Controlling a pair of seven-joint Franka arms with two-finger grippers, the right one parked.
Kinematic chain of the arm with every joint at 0, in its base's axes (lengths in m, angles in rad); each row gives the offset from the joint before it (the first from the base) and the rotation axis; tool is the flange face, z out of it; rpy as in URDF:
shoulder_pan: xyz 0 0 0.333 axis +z
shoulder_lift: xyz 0 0 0 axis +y
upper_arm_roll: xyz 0 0 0.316 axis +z
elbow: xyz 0.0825 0 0 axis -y
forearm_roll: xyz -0.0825 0 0.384 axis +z
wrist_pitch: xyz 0 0 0 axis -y
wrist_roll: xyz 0.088 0 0 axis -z
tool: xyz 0 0 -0.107 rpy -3.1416 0 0
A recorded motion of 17 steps. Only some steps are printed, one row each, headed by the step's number.
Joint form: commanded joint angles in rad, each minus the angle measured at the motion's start. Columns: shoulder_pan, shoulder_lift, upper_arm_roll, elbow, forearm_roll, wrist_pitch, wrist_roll.
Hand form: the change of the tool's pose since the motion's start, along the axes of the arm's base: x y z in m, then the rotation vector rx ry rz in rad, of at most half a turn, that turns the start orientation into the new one. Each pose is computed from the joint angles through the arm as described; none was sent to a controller.
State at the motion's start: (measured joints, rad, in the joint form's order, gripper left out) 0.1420 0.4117 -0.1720 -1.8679 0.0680 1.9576 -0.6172
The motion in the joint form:
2: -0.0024 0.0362 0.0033 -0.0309 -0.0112 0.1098 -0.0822
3: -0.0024 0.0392 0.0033 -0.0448 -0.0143 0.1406 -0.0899
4: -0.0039 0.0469 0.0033 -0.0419 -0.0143 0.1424 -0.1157
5: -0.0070 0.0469 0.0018 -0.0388 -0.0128 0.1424 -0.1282
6: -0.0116 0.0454 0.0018 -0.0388 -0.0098 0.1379 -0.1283
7: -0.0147 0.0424 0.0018 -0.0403 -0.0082 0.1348 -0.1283
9: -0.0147 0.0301 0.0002 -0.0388 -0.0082 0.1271 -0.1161
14: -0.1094 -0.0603 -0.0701 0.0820 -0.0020 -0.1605 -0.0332
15: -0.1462 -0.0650 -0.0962 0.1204 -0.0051 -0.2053 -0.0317
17: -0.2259 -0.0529 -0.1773 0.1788 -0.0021 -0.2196 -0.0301
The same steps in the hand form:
2: 0.0014 -0.0019 -0.0278 0.0061 -0.0415 0.0873
3: 0.0003 -0.0026 -0.0331 0.0037 -0.0549 0.0970
4: 0.0008 -0.0035 -0.0365 0.0100 -0.0517 0.1205
5: 0.0018 -0.0061 -0.0352 0.0136 -0.0549 0.1272
6: 0.0013 -0.0087 -0.0346 0.0161 -0.0523 0.1204
7: 0.0006 -0.0104 -0.0336 0.0179 -0.0509 0.1159
9: 0.0012 -0.0111 -0.0261 0.0154 -0.0572 0.1026
14: -0.0056 -0.1018 0.0639 0.0027 0.0146 -0.1391
15: -0.0095 -0.1375 0.0818 -0.0060 0.0159 -0.1984
17: -0.0267 -0.2281 0.1035 -0.0414 -0.0167 -0.3520

